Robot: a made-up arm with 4 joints. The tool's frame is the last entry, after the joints.
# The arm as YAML. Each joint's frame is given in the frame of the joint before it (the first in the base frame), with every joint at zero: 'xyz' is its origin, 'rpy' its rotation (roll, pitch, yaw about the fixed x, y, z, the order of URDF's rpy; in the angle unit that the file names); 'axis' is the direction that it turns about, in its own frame. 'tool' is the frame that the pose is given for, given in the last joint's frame.
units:
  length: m
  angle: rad
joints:
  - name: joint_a
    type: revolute
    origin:
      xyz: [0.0, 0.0, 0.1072]
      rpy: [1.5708, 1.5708, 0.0]
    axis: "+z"
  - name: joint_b
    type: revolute
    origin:
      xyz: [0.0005, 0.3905, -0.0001]
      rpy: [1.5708, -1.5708, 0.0]
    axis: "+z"
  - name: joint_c
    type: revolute
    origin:
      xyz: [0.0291, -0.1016, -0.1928]
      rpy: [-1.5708, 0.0, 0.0]
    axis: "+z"
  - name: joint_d
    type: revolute
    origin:
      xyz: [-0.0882, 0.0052, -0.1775]
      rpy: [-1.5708, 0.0, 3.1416]
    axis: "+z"
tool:
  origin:
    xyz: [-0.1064, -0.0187, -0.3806]
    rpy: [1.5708, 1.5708, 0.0]
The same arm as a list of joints. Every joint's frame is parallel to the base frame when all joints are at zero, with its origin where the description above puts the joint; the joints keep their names.
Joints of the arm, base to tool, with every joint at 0 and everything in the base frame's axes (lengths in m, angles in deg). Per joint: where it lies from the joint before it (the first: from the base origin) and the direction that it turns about. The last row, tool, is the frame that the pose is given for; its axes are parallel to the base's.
joint_a: axis 0 -1 0 origin 0 0 0.1072
joint_b: axis -1 0 0 origin 0.3905 0.0001 -0.0005
joint_c: axis 0 0 1 origin 0.1928 -0.0291 -0.1016
joint_d: axis -1 0 0 origin 0.0052 0.0882 -0.1775
tool: origin 0.3806 -0.1064 0.0187

